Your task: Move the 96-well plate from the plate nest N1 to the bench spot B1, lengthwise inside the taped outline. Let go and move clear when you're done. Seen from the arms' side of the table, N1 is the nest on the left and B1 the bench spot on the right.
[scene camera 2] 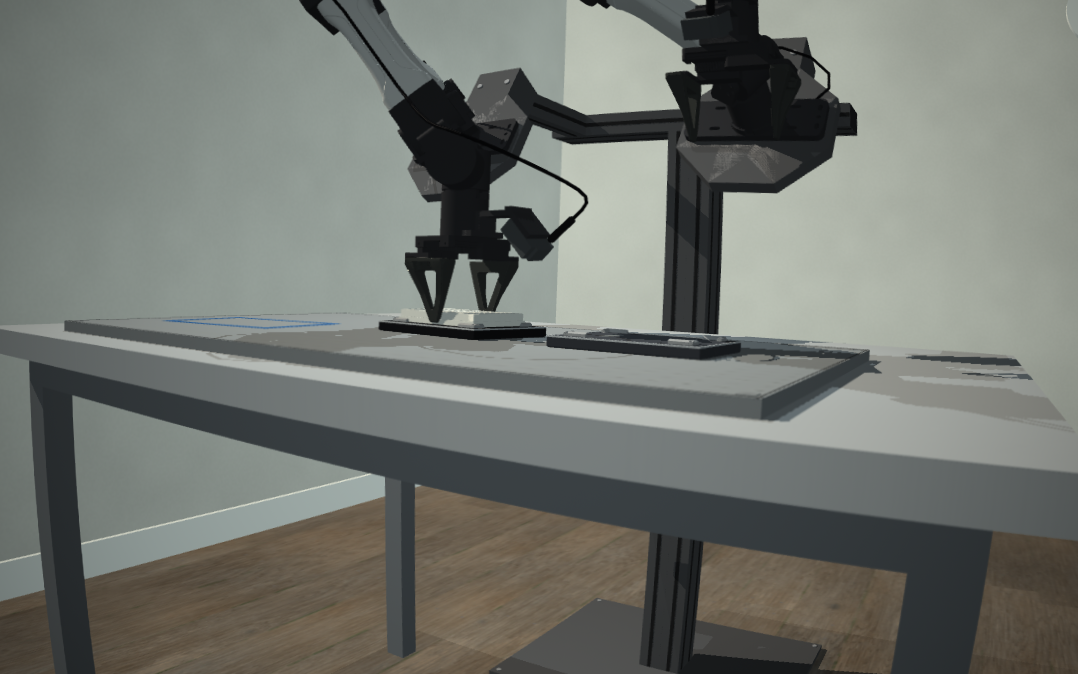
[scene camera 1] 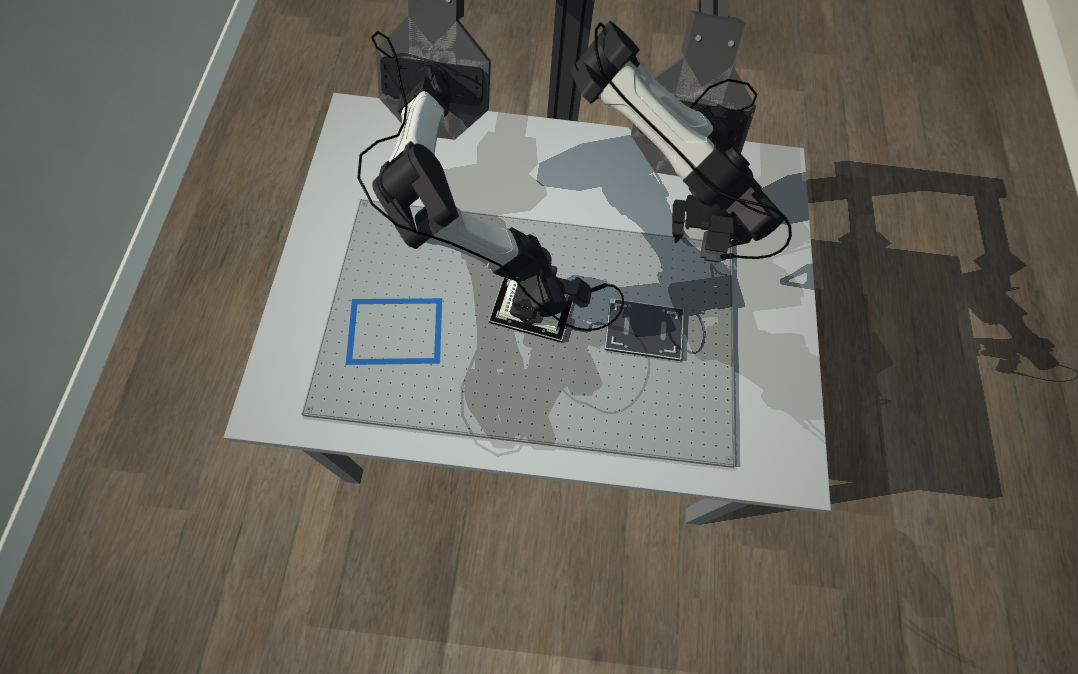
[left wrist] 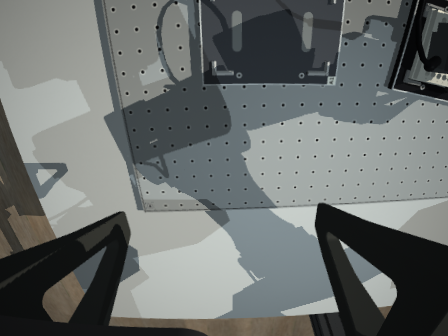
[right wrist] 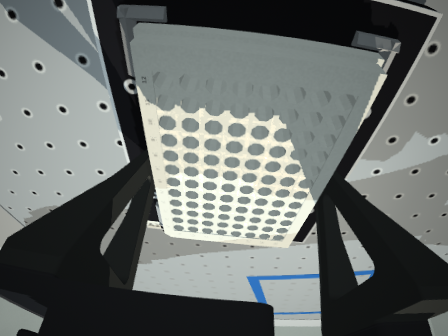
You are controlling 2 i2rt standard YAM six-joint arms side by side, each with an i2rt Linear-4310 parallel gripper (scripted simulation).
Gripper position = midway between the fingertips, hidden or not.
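Observation:
The left gripper [scene camera 2: 733, 140] appears in the scene, and scene camera 1 shows this gripper [scene camera 1: 700, 242] too, as does the left wrist view, with the left gripper [left wrist: 220, 218]. The robot's right gripper [scene camera 2: 461, 321] is visible as well; scene camera 1 has the right gripper [scene camera 1: 532, 306], while its own wrist view includes the right gripper [right wrist: 239, 164]. There is also a white 96-well plate [scene camera 2: 488, 318], and the right wrist view includes the plate [right wrist: 217, 185].

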